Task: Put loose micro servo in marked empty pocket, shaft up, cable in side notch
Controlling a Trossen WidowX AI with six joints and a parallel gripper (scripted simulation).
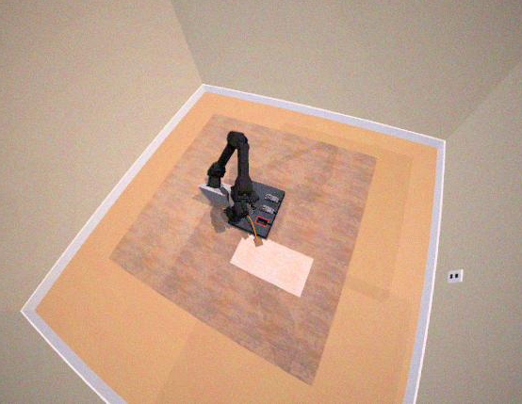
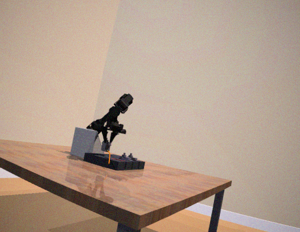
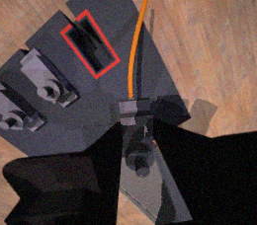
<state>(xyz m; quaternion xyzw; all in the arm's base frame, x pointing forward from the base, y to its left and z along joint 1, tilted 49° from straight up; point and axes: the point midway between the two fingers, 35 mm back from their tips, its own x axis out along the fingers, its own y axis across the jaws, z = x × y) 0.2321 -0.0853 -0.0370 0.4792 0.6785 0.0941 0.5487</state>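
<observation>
My gripper tip is 10 cm above the dark deck, 7 cm to the right of it and 1 cm past it.
</observation>
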